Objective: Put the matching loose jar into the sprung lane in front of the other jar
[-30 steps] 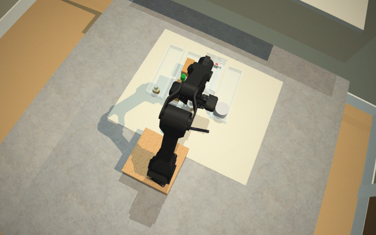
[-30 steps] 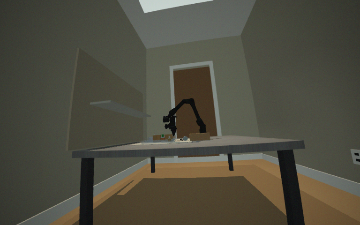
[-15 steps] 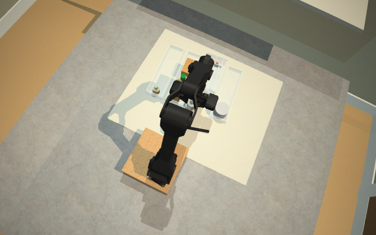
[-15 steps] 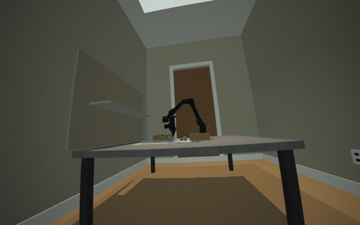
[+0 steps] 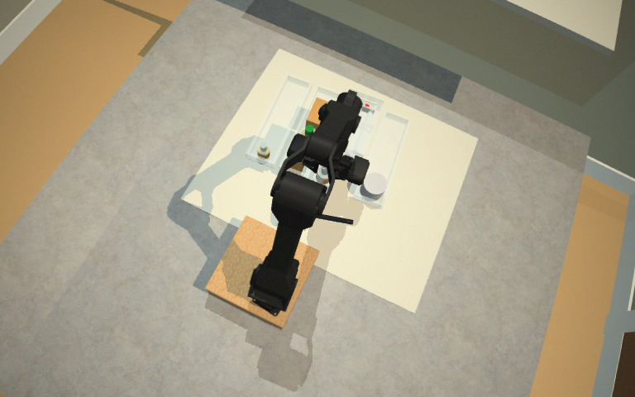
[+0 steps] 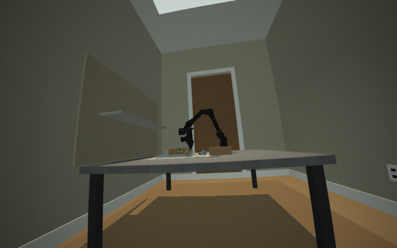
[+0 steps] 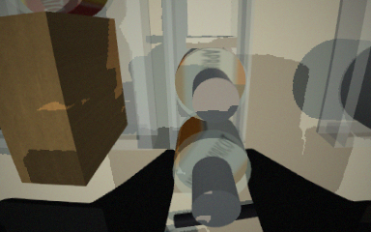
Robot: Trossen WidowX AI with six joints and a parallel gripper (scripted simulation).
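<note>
My gripper tip is 8 cm past the dark rod, 6 cm to the left of it and 4 cm above it. Round my gripper tip: wide grey cylinder (12 cm to the right, 5 cm ahead, 2 cm below); small jar (17 cm to the left, 2 cm below, 2 cm behind).
</note>
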